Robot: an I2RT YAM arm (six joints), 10 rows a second.
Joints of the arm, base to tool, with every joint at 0 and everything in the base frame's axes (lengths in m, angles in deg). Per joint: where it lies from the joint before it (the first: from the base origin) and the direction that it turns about. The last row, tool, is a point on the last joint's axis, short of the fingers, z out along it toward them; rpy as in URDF.
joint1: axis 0 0 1 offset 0.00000 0.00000 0.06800
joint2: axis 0 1 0 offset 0.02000 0.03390 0.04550
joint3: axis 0 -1 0 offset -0.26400 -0.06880 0.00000
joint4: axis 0 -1 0 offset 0.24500 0.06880 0.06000
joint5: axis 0 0 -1 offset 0.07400 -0.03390 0.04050
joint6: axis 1 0 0 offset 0.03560 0.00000 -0.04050
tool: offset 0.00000 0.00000 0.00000 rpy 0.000 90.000 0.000
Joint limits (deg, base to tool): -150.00..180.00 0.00..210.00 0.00..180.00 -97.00..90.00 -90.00..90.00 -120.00..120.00
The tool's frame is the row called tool.
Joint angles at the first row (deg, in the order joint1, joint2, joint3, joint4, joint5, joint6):
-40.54, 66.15, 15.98, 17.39, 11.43, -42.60
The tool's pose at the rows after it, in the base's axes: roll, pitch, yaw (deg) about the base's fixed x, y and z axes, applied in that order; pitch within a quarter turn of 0, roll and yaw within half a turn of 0; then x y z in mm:
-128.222 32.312 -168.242 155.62 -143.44 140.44
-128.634 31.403 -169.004 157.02 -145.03 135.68
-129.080 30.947 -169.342 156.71 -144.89 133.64
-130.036 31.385 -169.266 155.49 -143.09 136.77
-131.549 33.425 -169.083 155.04 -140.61 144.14
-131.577 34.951 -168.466 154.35 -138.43 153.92
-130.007 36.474 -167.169 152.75 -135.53 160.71
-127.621 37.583 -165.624 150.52 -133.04 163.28
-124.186 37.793 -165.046 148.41 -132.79 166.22
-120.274 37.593 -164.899 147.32 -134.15 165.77
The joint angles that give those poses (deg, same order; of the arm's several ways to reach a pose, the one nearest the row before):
-40.56, 69.11, 15.56, 21.15, 12.62, -43.27
-40.52, 71.15, 15.58, 22.35, 13.39, -43.37
-40.52, 71.58, 15.47, 22.33, 13.54, -43.41
-40.52, 69.86, 15.73, 19.90, 12.59, -43.02
-40.43, 67.08, 16.50, 16.31, 10.49, -41.52
-40.28, 63.99, 17.42, 13.11, 9.42, -40.77
-40.00, 61.34, 17.27, 12.50, 9.10, -40.46
-39.84, 59.55, 16.26, 13.94, 9.28, -40.64
-39.81, 58.37, 15.49, 15.96, 11.30, -41.17
-39.82, 58.83, 14.34, 20.17, 14.17, -41.97

